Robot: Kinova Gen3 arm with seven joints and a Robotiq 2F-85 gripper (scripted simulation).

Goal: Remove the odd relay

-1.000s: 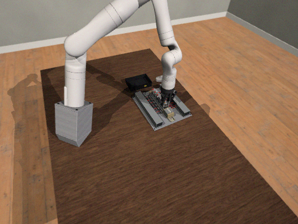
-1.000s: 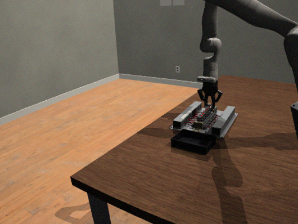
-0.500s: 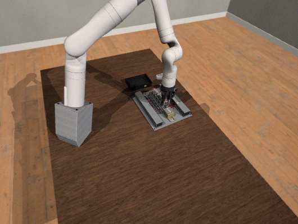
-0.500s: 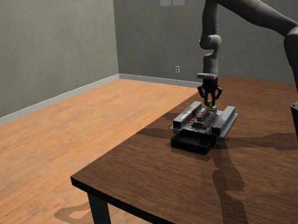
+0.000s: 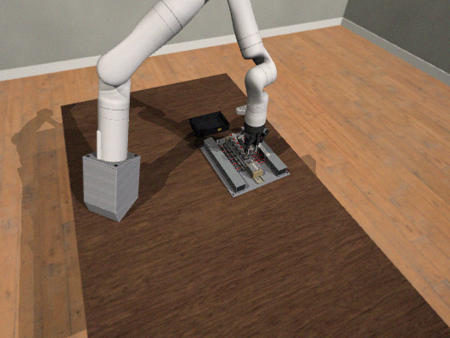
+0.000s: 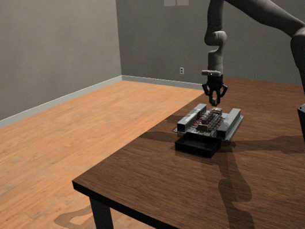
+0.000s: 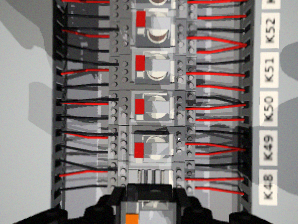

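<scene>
Right now my hand is 29 cm to the right of the black parts tray, 12 cm past it and 9 cm above it. Also, from my hand: relay 6 cm to the left, 6 cm below, 2 cm behind; relay panel 8 cm below, 5 cm to the left, 1 cm behind.
</scene>
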